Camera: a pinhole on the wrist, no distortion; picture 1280 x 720 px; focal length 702.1 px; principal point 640.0 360.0 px. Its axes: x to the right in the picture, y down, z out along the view. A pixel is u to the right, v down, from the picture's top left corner.
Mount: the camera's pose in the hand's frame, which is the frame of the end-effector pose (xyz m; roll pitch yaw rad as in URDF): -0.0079 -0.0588 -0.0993 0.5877 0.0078 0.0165
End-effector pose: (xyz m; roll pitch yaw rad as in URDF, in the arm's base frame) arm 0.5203 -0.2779 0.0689 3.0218 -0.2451 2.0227
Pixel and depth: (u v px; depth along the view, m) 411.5 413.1 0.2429
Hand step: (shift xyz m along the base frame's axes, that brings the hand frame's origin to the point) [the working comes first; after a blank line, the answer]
In the camera's frame: -0.0791 0.0184 0.2429

-0.1270 -0.1153 -0.1505
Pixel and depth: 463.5 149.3 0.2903
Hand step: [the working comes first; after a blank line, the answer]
In the camera's frame: -0.0730 -0.0871 0.2903

-0.2336 -0.1600 -0.1434
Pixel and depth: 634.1 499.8 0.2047
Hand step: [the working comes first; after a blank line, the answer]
In the camera's frame: -0.0017 0.0408 0.2047

-0.1222 -0.0371 -0.1079
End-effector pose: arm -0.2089 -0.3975 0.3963 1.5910 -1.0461 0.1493
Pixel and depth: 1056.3 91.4 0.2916
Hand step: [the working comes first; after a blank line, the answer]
In the camera's frame: 0.1729 -0.1116 0.2916

0.3625 -0.0202 -0.0086
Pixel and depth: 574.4 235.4 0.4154
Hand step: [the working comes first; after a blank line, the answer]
In the camera's frame: -0.0388 -0.0737 0.4154

0.3139 -0.1537 -0.2121
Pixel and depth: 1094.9 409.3 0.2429
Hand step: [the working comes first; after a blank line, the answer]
In the camera's frame: 0.1574 0.0171 0.2429

0.2449 -0.0718 0.0429
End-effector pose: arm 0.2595 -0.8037 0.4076 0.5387 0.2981 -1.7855
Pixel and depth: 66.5 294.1 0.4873
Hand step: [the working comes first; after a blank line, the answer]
In the camera's frame: -0.3980 -0.0457 0.4873

-0.3778 0.4559 0.1667
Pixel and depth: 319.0 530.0 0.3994
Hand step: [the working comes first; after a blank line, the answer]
In the camera's frame: -0.1826 0.0967 0.3994

-0.2857 0.2003 0.1914
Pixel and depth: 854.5 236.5 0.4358
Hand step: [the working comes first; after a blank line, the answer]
In the camera's frame: 0.1331 -0.0767 0.4358

-0.4410 -0.0346 -0.0361
